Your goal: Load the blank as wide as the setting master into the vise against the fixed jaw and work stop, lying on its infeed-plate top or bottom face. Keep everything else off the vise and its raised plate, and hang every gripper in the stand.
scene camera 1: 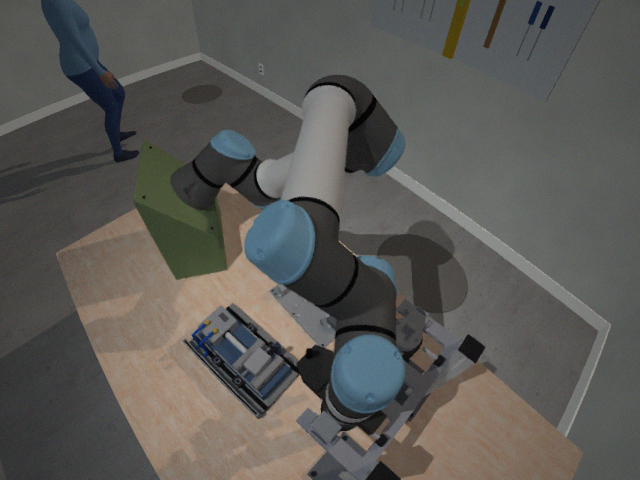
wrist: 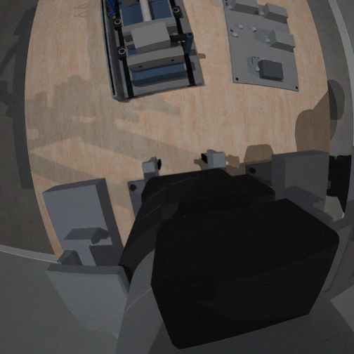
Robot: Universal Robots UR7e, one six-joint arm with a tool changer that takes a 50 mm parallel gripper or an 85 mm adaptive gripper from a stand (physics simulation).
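Places are measured from the arm's base along level axes (x ahead, y left, z up), in centimetres.
Pixels of known places: arm's base at its link origin: (scene camera 1: 191, 190).
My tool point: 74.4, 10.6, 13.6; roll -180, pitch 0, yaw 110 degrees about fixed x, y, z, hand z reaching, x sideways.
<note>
Ahead of a thing's pixels: the offset from my tool point to its top centre, as dx, dy, dz.
A light grey block {-21.5, -9.9, -26.4} (scene camera 1: 256, 360) (wrist: 151, 37) sits in the vise {-27.5, -12.9, -28.1} (scene camera 1: 214, 360) (wrist: 114, 82), against a grey jaw bar; its exact contact with the jaw and the work stop is too small to tell. The infeed plate {-35.0, +14.5, -37.2} (scene camera 1: 299, 308) (wrist: 240, 67) bears several grey blocks and a darker grey block (wrist: 270, 69). My gripper (wrist: 183, 161) is open and empty, its two fingertips wide apart, between the stand's arms in the wrist view. In scene camera 1 the arm hides its fingers. The stand (scene camera 1: 325, 427) (wrist: 75, 206) is grey. Whether the gripper rests in it cannot be told.
A second, dark gripper (scene camera 1: 410, 335) hangs in the back bay of the stand, partly behind the arm. A green pedestal (scene camera 1: 180, 237) carries the arm at the table's far left. Blue levers with yellow ends (scene camera 1: 204, 335) stand up at the vise's left end. A person (scene camera 1: 77, 51) stands beyond the table.
</note>
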